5 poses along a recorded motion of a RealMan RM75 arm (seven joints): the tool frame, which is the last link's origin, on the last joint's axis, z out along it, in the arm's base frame.
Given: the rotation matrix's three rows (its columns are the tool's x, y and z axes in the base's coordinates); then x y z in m. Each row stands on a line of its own.
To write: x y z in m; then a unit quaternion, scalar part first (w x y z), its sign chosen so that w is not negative. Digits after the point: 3 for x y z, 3 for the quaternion.
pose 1, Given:
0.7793 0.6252 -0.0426
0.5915 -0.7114 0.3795
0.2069 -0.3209 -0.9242
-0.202 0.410 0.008
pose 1, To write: -0.202 0.410 0.008 0.190 -0.924 -0.329 -0.044
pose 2, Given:
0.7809 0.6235 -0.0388
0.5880 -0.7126 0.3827
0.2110 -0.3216 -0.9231
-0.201 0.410 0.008
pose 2, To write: -0.201 0.410 0.008 0.191 -0.924 -0.328 -0.047
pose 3, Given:
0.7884 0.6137 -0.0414
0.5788 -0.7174 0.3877
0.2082 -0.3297 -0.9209
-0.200 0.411 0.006
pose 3, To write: -0.200 0.411 0.006 0.194 -0.926 -0.322 -0.045
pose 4, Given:
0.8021 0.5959 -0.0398
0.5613 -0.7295 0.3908
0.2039 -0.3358 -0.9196
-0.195 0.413 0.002
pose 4, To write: -0.195 0.413 0.002 0.196 -0.929 -0.311 -0.044
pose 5, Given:
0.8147 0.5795 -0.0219
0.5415 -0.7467 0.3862
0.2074 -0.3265 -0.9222
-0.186 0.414 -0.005
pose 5, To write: -0.186 0.414 -0.005 0.191 -0.933 -0.300 -0.050
